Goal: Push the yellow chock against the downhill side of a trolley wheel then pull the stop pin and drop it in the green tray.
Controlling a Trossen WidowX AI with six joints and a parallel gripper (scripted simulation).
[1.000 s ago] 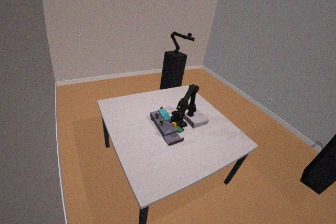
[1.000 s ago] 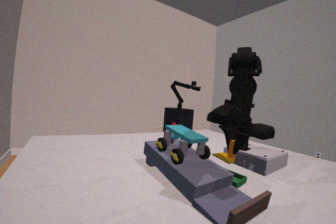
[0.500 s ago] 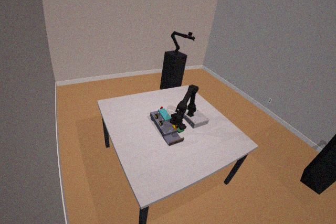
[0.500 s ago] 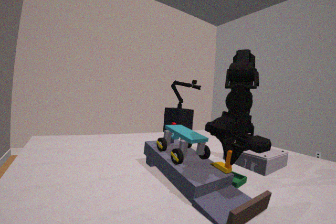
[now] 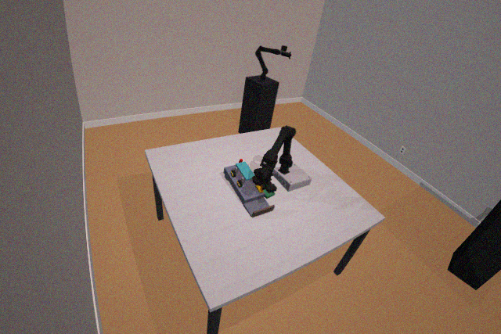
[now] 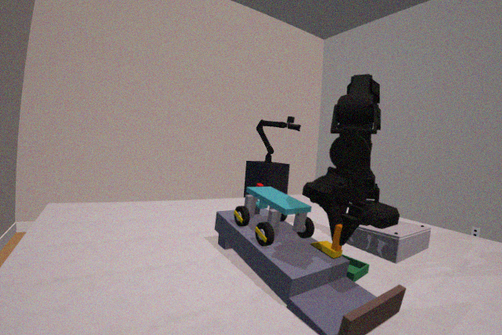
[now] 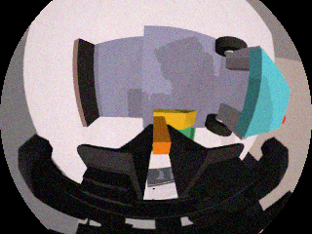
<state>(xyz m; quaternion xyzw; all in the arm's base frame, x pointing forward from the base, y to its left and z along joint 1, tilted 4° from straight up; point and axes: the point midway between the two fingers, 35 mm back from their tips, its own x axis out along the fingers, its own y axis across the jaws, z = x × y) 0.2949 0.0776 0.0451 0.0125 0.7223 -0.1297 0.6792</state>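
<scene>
Right now my gripper tip is 24 cm to the left of the stop pin, 4 cm below it and 1 cm past it. The rest, counted from my gripper tip: brown end stop (11 cm to the left, 8 cm ahead, 6 cm below); yellow chock (2 cm to the right, 1 cm below); green tray (9 cm below, 8 cm behind, 3 cm to the right).
</scene>
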